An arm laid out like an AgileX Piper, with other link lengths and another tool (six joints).
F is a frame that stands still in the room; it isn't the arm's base.
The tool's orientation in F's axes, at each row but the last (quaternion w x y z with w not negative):
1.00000 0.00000 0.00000 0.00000
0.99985 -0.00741 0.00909 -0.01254
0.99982 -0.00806 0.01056 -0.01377
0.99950 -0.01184 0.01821 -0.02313
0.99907 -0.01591 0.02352 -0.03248
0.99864 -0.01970 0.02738 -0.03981
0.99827 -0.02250 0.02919 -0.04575
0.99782 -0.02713 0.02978 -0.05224
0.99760 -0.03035 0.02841 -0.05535
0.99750 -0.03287 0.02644 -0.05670
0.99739 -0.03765 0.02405 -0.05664
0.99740 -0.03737 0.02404 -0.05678
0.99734 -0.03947 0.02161 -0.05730
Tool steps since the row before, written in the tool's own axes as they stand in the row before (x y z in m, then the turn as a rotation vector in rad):
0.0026 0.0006 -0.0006 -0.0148 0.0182 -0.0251
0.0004 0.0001 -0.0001 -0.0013 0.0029 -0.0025
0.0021 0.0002 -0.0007 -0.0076 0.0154 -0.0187
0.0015 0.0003 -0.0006 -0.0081 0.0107 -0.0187
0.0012 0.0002 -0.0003 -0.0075 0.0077 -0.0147
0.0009 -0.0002 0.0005 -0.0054 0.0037 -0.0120
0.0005 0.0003 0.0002 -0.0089 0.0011 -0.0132
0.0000 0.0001 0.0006 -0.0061 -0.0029 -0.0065
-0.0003 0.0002 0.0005 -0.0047 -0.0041 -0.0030
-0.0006 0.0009 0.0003 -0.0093 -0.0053 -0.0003
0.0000 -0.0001 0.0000 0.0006 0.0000 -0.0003
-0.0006 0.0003 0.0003 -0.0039 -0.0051 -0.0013
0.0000 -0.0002 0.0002 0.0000 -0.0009 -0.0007
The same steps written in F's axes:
0.0026 0.0006 -0.0006 -0.0148 0.0182 -0.0251
0.0004 0.0001 -0.0001 -0.0013 0.0029 -0.0025
0.0021 0.0001 -0.0007 -0.0076 0.0153 -0.0188
0.0015 0.0002 -0.0007 -0.0083 0.0106 -0.0187
0.0012 0.0001 -0.0004 -0.0077 0.0077 -0.0146
0.0009 -0.0003 0.0005 -0.0058 0.0037 -0.0118
0.0005 0.0003 0.0002 -0.0095 0.0014 -0.0127
0.0000 0.0001 0.0006 -0.0068 -0.0026 -0.0060
-0.0002 0.0003 0.0005 -0.0053 -0.0037 -0.0025
-0.0005 0.0010 0.0003 -0.0098 -0.0042 0.0005
0.0000 -0.0001 0.0000 0.0006 -0.0001 -0.0003
-0.0005 0.0004 0.0003 -0.0045 -0.0047 -0.0007
0.0000 -0.0002 0.0002 -0.0001 -0.0009 -0.0006

